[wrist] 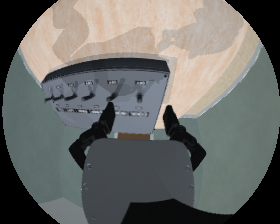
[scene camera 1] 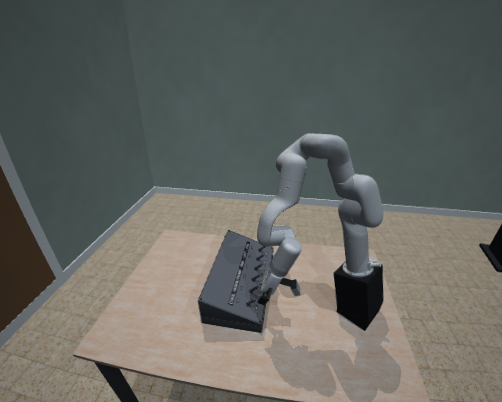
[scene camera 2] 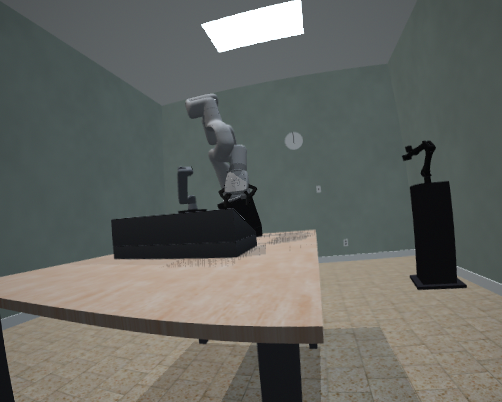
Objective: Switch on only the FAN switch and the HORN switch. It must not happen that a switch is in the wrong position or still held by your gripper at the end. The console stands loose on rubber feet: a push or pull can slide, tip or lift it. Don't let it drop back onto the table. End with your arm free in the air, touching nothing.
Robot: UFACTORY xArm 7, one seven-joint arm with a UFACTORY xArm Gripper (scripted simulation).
console: wrist 126, 79; scene camera 1 224, 301; scene camera 2 223, 233
